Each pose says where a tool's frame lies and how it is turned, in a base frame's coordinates. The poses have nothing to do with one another.
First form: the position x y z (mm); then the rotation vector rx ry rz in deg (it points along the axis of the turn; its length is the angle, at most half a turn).
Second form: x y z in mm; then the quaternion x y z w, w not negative. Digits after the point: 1 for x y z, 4 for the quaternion.
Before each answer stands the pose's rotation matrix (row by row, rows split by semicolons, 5 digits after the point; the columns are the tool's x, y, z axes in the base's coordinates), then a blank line. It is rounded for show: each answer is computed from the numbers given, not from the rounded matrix.
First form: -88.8 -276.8 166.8 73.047 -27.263 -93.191
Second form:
0.02770 0.44852 -0.89334; -0.85929 -0.44593 -0.25054; -0.51074 0.77458 0.37306

-88.8 -276.8 166.8 0.5245 -0.1958 -0.6692 0.4886
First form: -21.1 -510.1 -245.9 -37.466 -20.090 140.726
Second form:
-0.71931 -0.45723 -0.52301; 0.58531 -0.80440 -0.10177; -0.37418 -0.37932 0.84623

-21.1 -510.1 -245.9 -0.2444 -0.1310 0.9179 0.2840
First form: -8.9 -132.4 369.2 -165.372 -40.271 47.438
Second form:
0.75215 0.41078 -0.51529; 0.44177 -0.89453 -0.06827; -0.48899 -0.17629 -0.85429

-8.9 -132.4 369.2 -0.9355 -0.2278 0.2684 0.0289
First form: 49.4 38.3 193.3 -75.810 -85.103 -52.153
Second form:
-0.00096 0.98765 -0.15664; 0.30879 0.14928 0.93934; 0.95113 -0.04747 -0.30512

49.4 38.3 193.3 -0.5373 -0.6032 -0.3696 0.4591
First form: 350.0 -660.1 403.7 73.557 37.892 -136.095
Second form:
-0.52252 0.51502 -0.67950; -0.08976 -0.82575 -0.55685; -0.84789 -0.22997 0.47770

350.0 -660.1 403.7 0.4543 0.2340 -0.8405 0.1799
